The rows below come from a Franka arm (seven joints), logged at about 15 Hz.
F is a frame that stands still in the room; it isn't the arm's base.
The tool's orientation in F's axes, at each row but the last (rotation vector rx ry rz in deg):
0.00 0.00 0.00
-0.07 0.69 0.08
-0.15 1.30 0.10
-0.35 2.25 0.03
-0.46 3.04 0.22
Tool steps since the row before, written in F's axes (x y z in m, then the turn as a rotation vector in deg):
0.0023 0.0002 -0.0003 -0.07 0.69 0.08
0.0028 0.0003 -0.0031 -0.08 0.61 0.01
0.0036 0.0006 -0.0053 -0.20 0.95 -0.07
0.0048 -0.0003 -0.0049 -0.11 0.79 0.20
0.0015 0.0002 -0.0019 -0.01 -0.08 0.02
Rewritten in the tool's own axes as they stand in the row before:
0.0023 0.0002 -0.0003 -0.07 0.69 0.08
0.0028 0.0003 -0.0031 -0.08 0.61 0.01
0.0037 0.0006 -0.0052 -0.20 0.95 -0.07
0.0050 -0.0003 -0.0047 -0.12 0.79 0.20
0.0016 0.0002 -0.0018 -0.01 -0.08 0.02

